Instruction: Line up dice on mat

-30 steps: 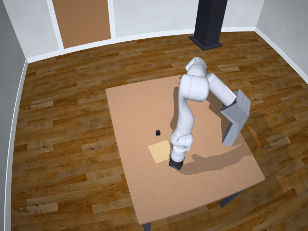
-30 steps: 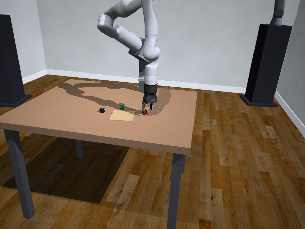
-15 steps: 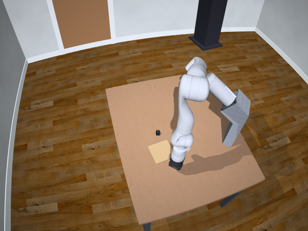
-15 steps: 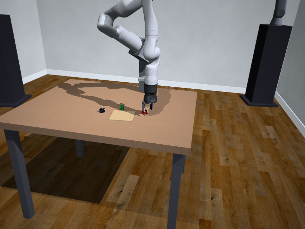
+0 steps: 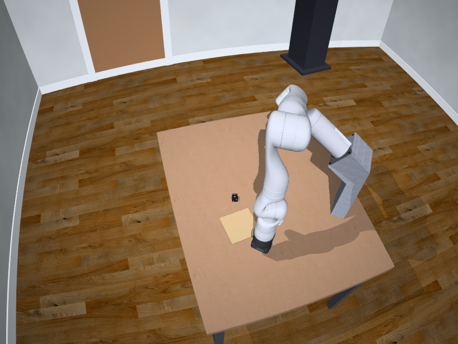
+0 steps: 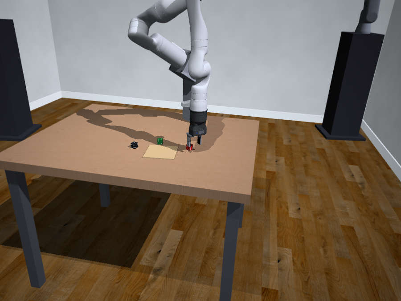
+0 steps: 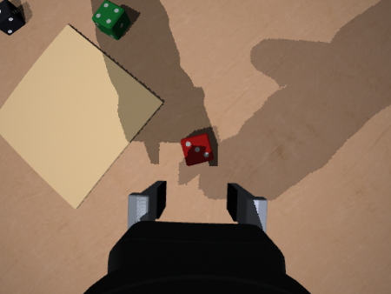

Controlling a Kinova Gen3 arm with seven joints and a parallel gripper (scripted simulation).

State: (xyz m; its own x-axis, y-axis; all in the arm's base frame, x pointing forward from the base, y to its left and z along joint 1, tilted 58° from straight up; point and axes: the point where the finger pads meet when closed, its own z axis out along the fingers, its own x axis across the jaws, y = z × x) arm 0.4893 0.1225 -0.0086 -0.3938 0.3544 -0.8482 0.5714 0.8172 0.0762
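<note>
My gripper is now 40 mm above the red die, 30 mm past it and 20 mm to the left of it. From my hand the other things lie so: green die 170 mm to the right, 80 mm behind, 40 mm below; then tan mat 150 mm to the right, 50 mm below, 20 mm ahead; then black die 280 mm to the right, 40 mm below, 20 mm behind.
</note>
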